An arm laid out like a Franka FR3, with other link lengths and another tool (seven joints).
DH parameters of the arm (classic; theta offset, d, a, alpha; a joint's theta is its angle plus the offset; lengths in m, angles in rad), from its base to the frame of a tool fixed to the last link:
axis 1: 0 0.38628 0 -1.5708
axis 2: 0 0 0 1.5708
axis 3: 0 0.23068 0.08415 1.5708
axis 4: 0 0 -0.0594 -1.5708
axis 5: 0 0.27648 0 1.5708
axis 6: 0 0 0.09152 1.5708
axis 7: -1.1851 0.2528 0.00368 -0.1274
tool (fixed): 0 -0.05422 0 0
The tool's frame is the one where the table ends.
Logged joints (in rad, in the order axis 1, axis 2, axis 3, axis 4, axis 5, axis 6, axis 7), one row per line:
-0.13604, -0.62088, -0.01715, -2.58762, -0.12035, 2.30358, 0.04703
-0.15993, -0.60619, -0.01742, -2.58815, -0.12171, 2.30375, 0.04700
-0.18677, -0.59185, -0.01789, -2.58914, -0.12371, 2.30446, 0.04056
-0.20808, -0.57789, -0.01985, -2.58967, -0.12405, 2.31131, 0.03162
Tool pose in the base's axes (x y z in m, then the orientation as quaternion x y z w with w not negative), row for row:
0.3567, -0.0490, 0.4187, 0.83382, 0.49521, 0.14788, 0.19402
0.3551, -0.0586, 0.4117, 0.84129, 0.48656, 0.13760, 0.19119
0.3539, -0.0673, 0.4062, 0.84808, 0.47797, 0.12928, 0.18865
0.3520, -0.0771, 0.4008, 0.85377, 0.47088, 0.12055, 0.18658
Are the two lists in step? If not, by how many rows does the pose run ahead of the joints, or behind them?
The pose runs 1 row behind the joints: the pose in row i belongs to the joints in row i - 1.
